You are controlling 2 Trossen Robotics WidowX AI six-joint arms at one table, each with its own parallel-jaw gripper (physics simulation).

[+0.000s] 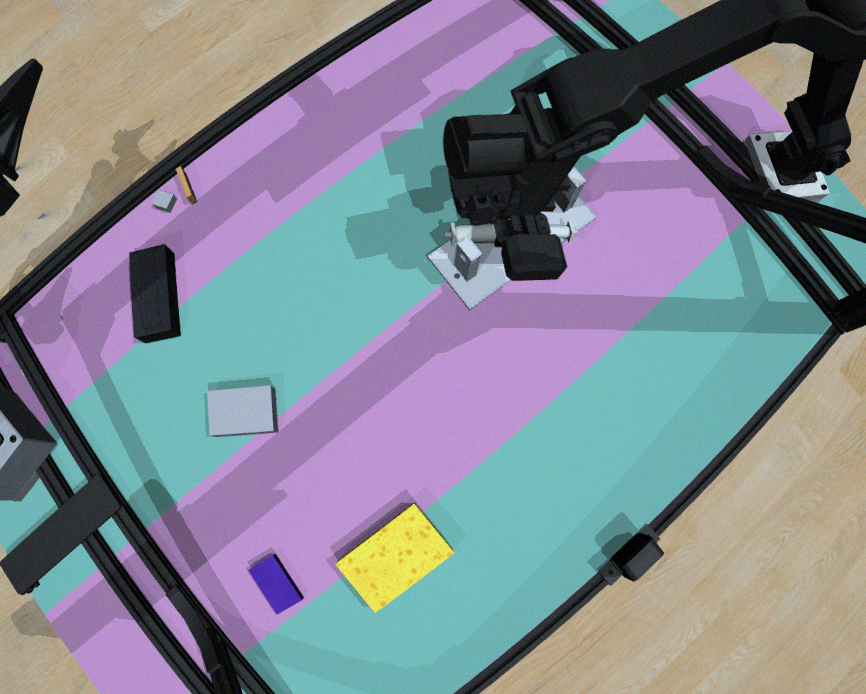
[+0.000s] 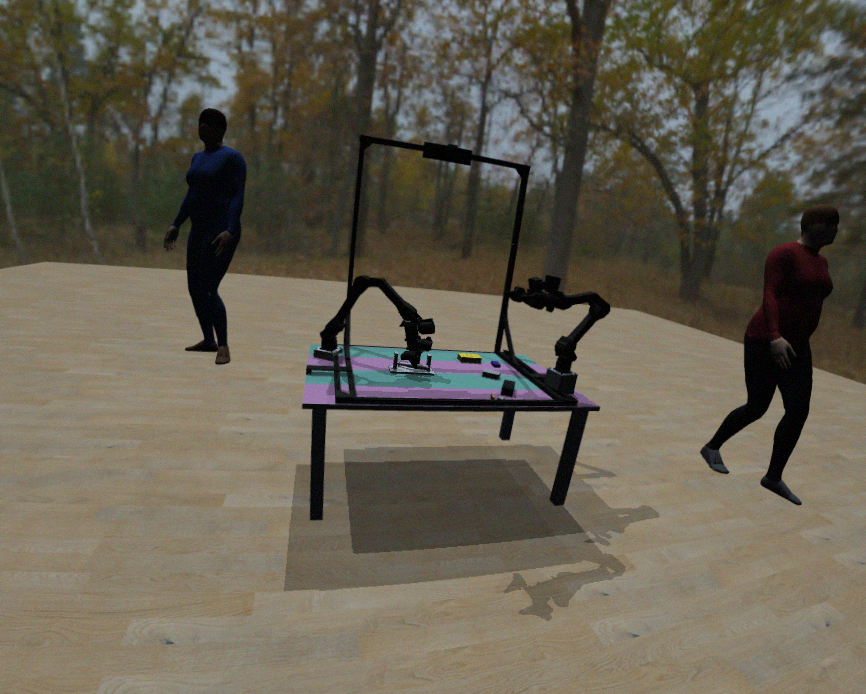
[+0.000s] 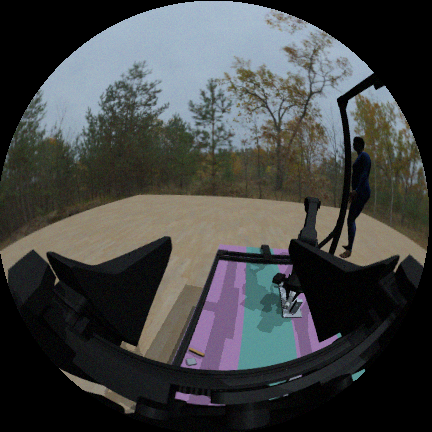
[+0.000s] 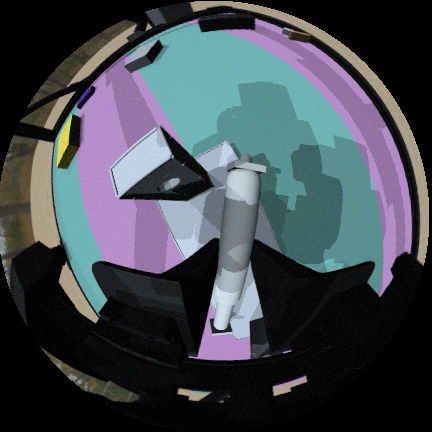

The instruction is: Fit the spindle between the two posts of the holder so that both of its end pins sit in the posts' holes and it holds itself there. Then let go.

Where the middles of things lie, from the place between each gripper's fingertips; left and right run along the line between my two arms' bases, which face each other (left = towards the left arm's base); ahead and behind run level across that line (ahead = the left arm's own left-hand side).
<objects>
Now: the grey spindle [image 1: 485,233] 2 cm to the right of my right hand and 1 cm above it. From my right hand the other things lie so: holder base plate [image 1: 491,276] 2 cm to the right, 2 cm below.
I see my left gripper 14 cm past the grey spindle, 37 cm to the left of it and 39 cm above it. From my left hand the other things lie so: holder base plate 14 cm behind, 38 cm to the right, 42 cm below.
</objects>
